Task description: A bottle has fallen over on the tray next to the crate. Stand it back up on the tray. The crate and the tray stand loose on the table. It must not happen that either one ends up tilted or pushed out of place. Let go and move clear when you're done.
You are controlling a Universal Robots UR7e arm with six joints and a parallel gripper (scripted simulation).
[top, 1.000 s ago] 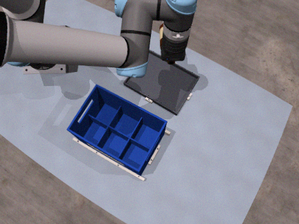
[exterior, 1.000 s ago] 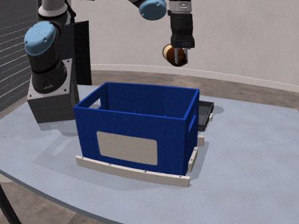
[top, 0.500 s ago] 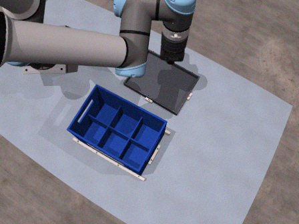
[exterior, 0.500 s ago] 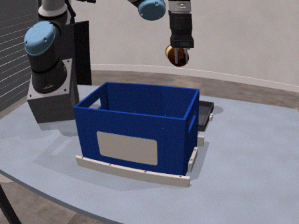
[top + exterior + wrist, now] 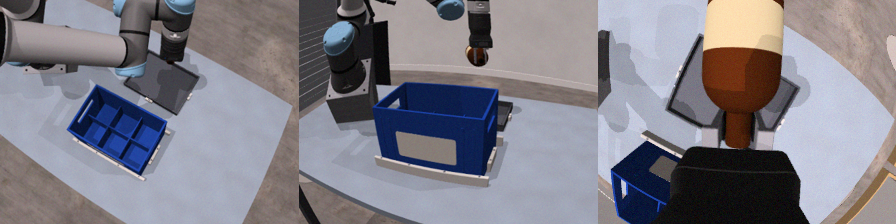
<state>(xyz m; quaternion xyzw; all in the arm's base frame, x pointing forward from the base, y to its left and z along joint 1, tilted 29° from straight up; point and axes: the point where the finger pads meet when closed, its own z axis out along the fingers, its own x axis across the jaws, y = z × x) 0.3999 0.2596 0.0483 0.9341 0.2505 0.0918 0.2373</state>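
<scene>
My gripper is now 20 mm past the bottle, 50 mm to the right of it and 10 mm above it. Round my hand: dark tray 20 mm behind, 10 mm to the right, 190 mm below; then blue crate 20 mm behind, 300 mm to the right, 120 mm below.
</scene>
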